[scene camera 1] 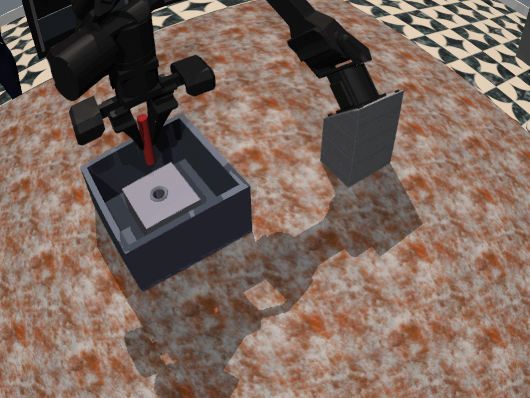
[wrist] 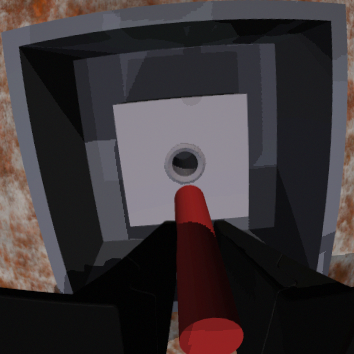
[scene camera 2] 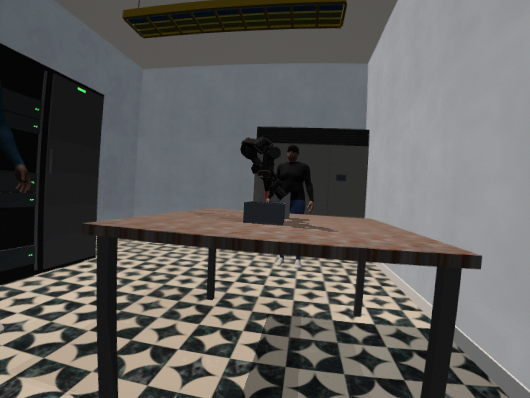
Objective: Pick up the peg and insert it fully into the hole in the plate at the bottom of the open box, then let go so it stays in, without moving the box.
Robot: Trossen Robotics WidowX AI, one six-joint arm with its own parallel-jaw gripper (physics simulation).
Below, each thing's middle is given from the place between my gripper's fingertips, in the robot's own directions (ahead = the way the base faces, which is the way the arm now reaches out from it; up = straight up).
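I see the dark grey box [scene camera 1: 224,216], and it is 11 cm below my hand.
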